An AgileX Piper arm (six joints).
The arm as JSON. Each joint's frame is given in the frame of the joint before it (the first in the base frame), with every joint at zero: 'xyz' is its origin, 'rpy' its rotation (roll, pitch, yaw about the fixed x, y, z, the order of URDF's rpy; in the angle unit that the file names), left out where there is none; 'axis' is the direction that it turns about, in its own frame. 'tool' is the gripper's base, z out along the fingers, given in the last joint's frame.
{
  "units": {
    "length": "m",
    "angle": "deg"
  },
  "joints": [
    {
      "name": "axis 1",
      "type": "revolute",
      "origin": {
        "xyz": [
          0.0,
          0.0,
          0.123
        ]
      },
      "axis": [
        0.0,
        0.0,
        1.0
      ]
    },
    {
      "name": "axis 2",
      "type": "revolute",
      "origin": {
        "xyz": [
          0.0,
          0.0,
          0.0
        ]
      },
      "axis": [
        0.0,
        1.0,
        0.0
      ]
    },
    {
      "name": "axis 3",
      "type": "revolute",
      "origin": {
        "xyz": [
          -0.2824,
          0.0,
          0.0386
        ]
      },
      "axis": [
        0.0,
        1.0,
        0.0
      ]
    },
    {
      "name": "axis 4",
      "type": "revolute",
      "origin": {
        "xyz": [
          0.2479,
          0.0,
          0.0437
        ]
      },
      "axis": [
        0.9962,
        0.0,
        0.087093
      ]
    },
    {
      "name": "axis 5",
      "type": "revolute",
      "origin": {
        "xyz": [
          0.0,
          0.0,
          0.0
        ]
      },
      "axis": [
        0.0,
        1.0,
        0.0
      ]
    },
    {
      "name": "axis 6",
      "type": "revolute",
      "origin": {
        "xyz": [
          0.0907,
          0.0,
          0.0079
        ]
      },
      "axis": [
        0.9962,
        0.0,
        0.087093
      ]
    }
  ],
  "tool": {
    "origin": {
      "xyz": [
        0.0,
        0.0,
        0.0
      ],
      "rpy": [
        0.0,
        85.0,
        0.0
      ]
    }
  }
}
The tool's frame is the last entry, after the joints.
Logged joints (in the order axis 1, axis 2, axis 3, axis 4, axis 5, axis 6), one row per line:
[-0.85 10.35 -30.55 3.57 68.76 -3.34]
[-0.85 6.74 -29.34 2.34 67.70 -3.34]
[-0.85 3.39 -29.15 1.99 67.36 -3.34]
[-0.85 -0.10 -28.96 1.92 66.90 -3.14]
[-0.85 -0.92 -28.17 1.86 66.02 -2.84]
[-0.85 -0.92 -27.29 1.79 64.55 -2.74]
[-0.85 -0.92 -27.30 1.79 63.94 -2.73]
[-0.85 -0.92 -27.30 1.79 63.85 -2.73]
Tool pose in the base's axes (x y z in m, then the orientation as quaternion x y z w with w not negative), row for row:
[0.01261 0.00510 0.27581 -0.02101 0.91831 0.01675 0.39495]
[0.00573 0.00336 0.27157 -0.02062 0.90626 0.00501 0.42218]
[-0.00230 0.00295 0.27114 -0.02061 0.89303 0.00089 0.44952]
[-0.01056 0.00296 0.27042 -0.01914 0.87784 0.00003 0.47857]
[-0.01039 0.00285 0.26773 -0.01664 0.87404 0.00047 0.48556]
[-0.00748 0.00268 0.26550 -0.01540 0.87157 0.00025 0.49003]
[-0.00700 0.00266 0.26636 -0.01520 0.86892 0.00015 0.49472]
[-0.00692 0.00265 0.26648 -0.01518 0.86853 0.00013 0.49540]
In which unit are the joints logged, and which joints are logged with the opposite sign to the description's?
The joints are logged in degrees. Opposite sign: none.
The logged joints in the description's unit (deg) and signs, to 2 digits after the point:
[-0.85 10.35 -30.55 3.57 68.76 -3.34]
[-0.85 6.74 -29.34 2.34 67.70 -3.34]
[-0.85 3.39 -29.15 1.99 67.36 -3.34]
[-0.85 -0.10 -28.96 1.92 66.90 -3.14]
[-0.85 -0.92 -28.17 1.86 66.02 -2.84]
[-0.85 -0.92 -27.29 1.79 64.55 -2.74]
[-0.85 -0.92 -27.30 1.79 63.94 -2.73]
[-0.85 -0.92 -27.30 1.79 63.85 -2.73]

